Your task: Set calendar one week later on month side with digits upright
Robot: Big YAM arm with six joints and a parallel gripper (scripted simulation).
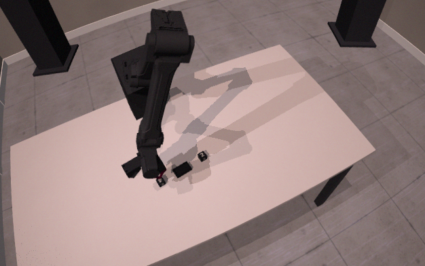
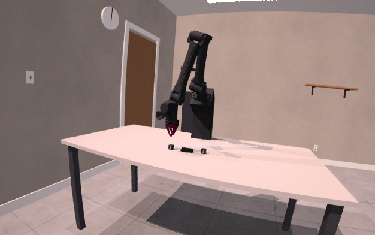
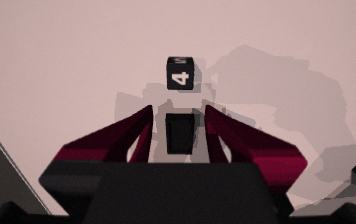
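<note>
My gripper is now 80 mm above the black calendar block. From my hand the other things lie so: black tray (90 mm to the left, 90 mm below, 60 mm behind).
</note>
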